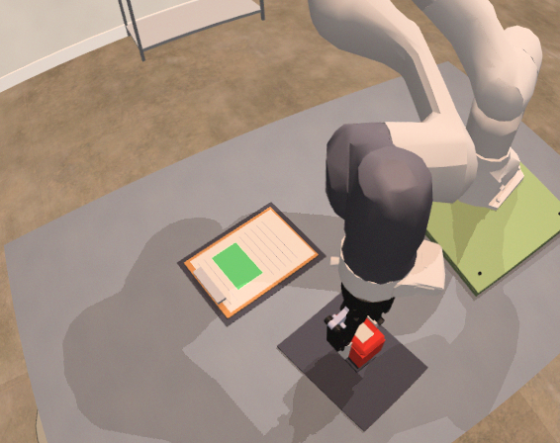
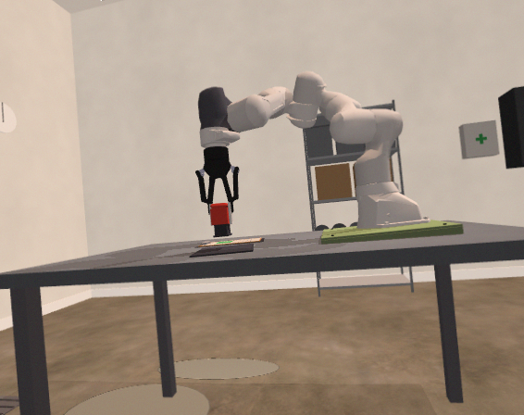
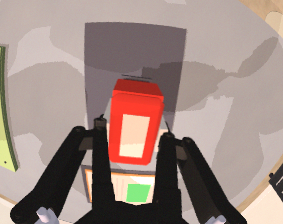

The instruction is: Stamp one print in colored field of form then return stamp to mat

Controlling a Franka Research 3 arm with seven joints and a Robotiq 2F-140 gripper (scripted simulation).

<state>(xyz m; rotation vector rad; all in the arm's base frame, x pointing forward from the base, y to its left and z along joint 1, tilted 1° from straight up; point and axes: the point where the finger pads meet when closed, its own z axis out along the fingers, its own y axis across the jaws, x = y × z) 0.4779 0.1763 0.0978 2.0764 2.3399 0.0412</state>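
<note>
Now: hand 7 cm short of the form, 28 cm to the left of it and 10 cm above it. Round my hand: red stamp (2 cm below).
</note>
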